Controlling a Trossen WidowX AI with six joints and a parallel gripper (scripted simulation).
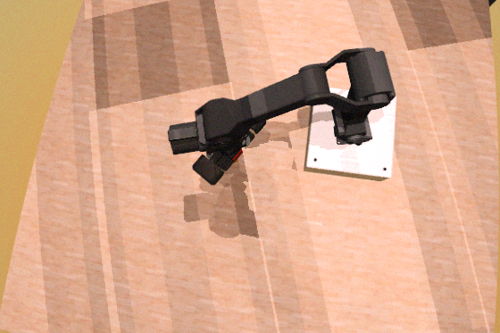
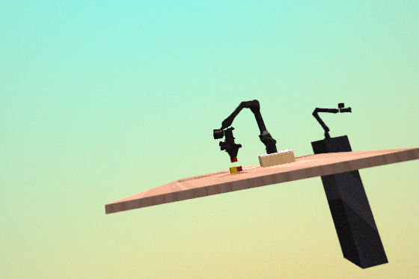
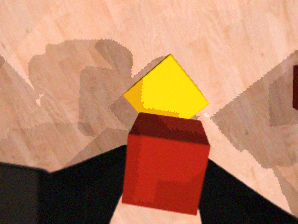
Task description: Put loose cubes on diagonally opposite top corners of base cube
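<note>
My gripper tip is 7 cm above the yellow cube, 2 cm short of it and 1 cm to the left of it.
</note>
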